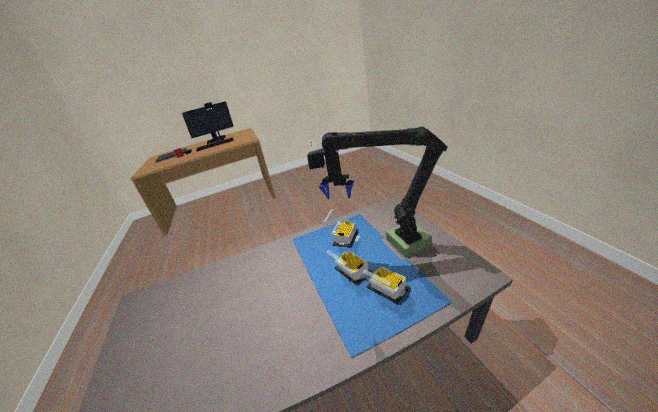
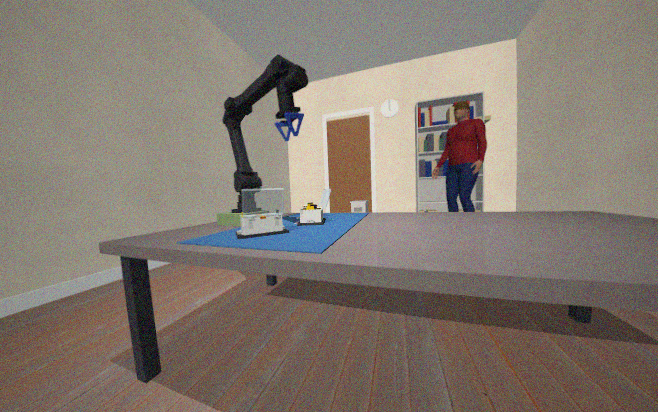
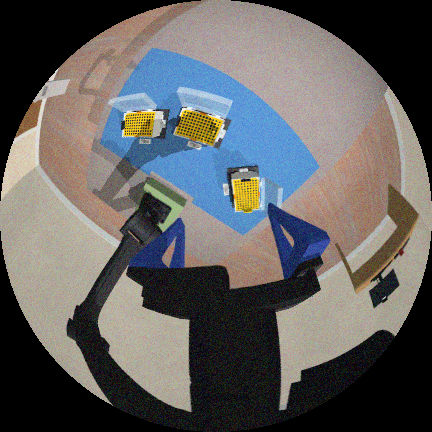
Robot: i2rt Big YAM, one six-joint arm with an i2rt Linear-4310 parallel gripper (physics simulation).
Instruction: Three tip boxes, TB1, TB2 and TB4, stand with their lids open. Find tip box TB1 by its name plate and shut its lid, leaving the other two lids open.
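Frame: origin at the arm's base, x back, y right, z up, level; centimetres.
Seen in the pictures: gripper, fingertip midpoint: (image 1: 338, 198) (image 2: 291, 138) (image 3: 224, 214); arm's base at its link origin: (image 1: 408, 235) (image 3: 154, 207).
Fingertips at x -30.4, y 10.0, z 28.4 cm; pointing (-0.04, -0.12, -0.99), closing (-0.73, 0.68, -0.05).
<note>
Offsets run from my fingertips to a thing's top centre. "pt": to the spot under its first point. Level surfaces: height alone.
Three white tip boxes with yellow racks stand with clear lids raised. One @[dx +5.8, dy +13.3, dz -26.0 cm] (image 1: 345, 233) (image 2: 311, 216) (image 3: 246, 194) is at the mat's far end, its lid @[pt dx -1.0, dy +16.9, dz -23.0 cm] (image 3: 272, 193) on the desk side. The middle one @[dx -2.8, dy -11.0, dz -26.0 cm] (image 1: 352, 265) (image 3: 200, 126) has its lid (image 3: 205, 101) raised. The third @[dx +5.1, dy -28.4, dz -26.0 cm] (image 1: 388, 283) (image 3: 142, 124) stands close beside it, its lid (image 3: 132, 102) raised. Small pale name plates @[pt dx +11.2, dy -25.2, dz -33.2 cm] (image 3: 145, 141) @[pt dx +3.8, dy -9.0, dz -33.2 cm] (image 3: 194, 145) @[pt dx +10.5, dy +8.9, dz -33.2 cm] (image 3: 226, 189) show beside the boxes, too small to read, so I cannot tell which is TB1. My gripper (image 1: 339, 198) (image 2: 291, 138) (image 3: 224, 214) is open and empty, high above the table, apart from all boxes.
The boxes stand on a blue mat @[dz -33.4 cm] (image 1: 330, 310) (image 2: 305, 245) (image 3: 270, 130) on the grey table @[dz -33.7 cm] (image 1: 210, 320) (image 2: 450, 245). The arm's green base (image 1: 395, 241) (image 2: 229, 219) (image 3: 172, 202) stands beside the mat. A wooden desk (image 1: 200, 159) with a monitor stands beyond the table; a person (image 2: 466, 142) stands by a bookshelf.
</note>
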